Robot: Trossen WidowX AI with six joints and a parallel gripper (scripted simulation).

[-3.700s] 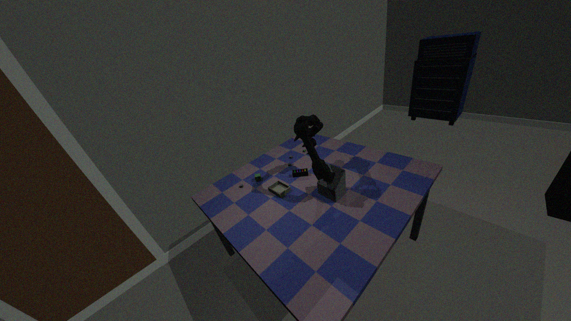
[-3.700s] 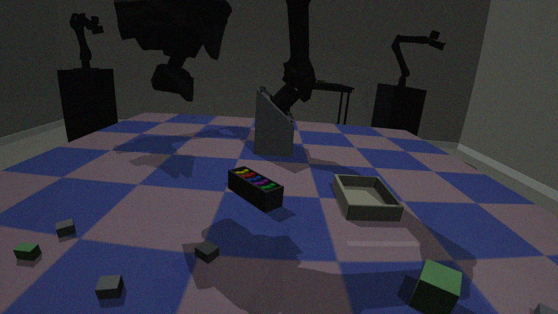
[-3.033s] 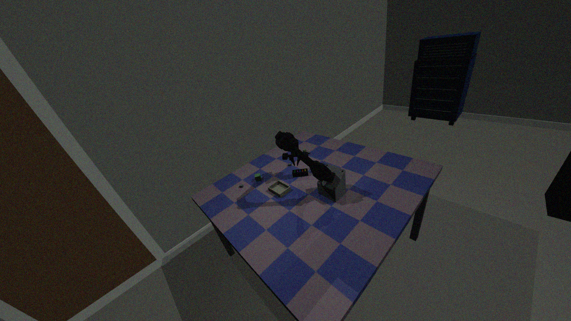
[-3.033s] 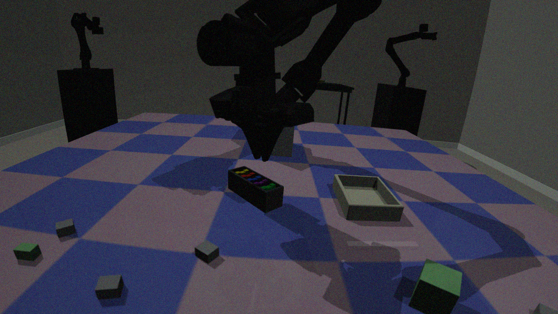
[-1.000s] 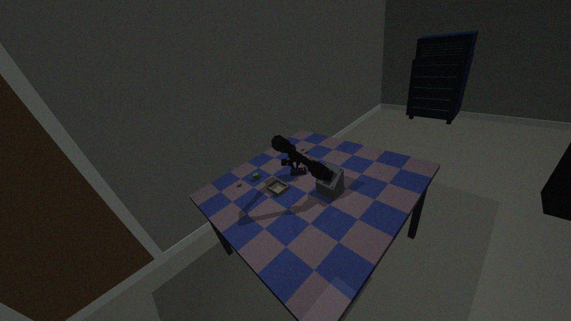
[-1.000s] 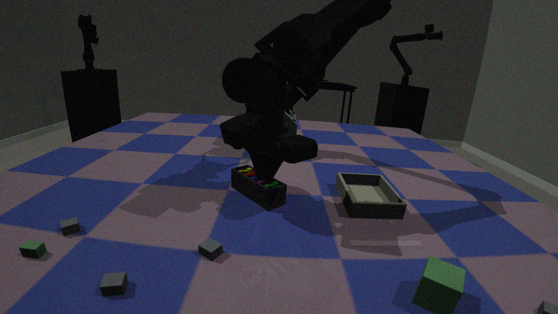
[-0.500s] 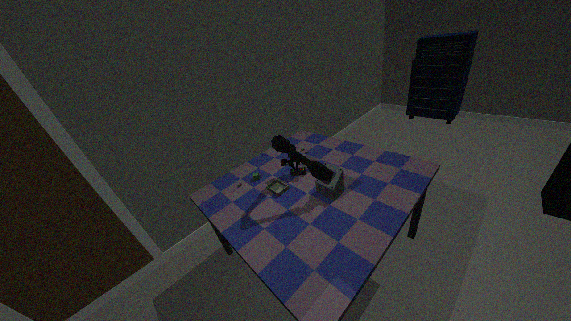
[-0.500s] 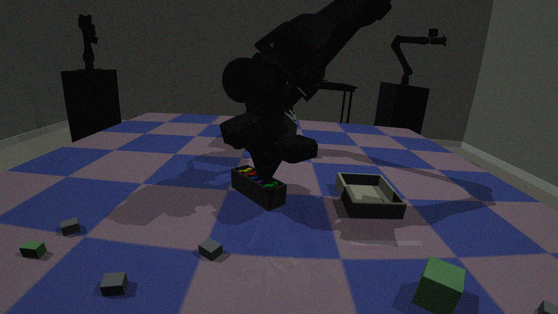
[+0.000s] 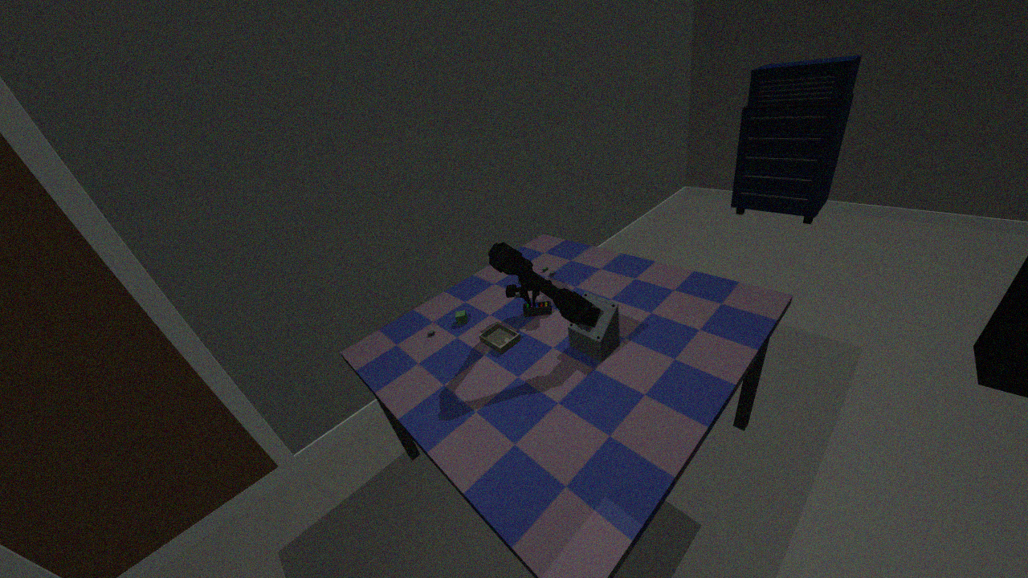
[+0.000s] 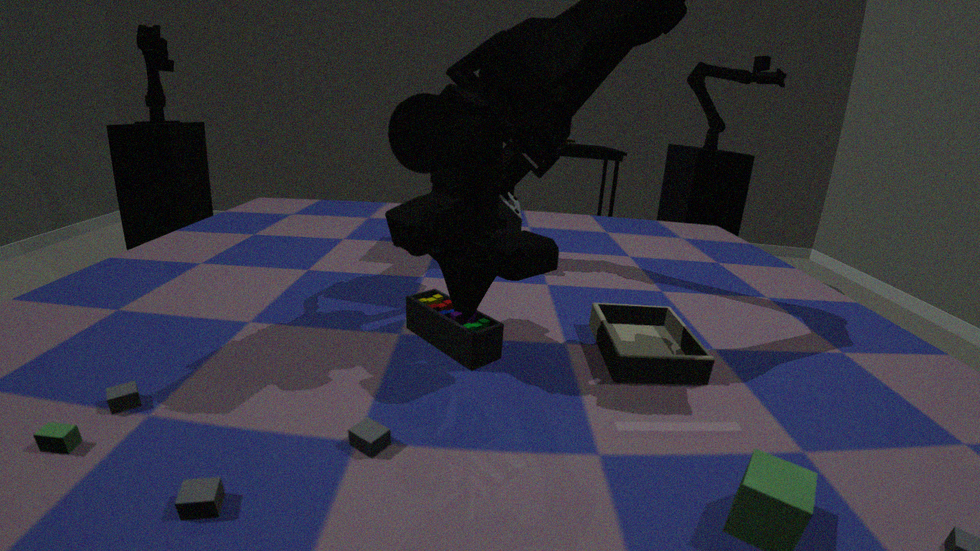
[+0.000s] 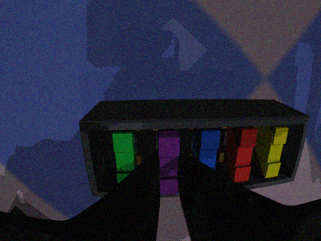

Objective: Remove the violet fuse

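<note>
Right now my gripper tip is 200 mm to the right of the tray and 40 mm above it. Also, from my gripper tip: violet fuse: 10 mm below; green cube: 240 mm ahead, 200 mm to the left, 20 mm below.
</note>
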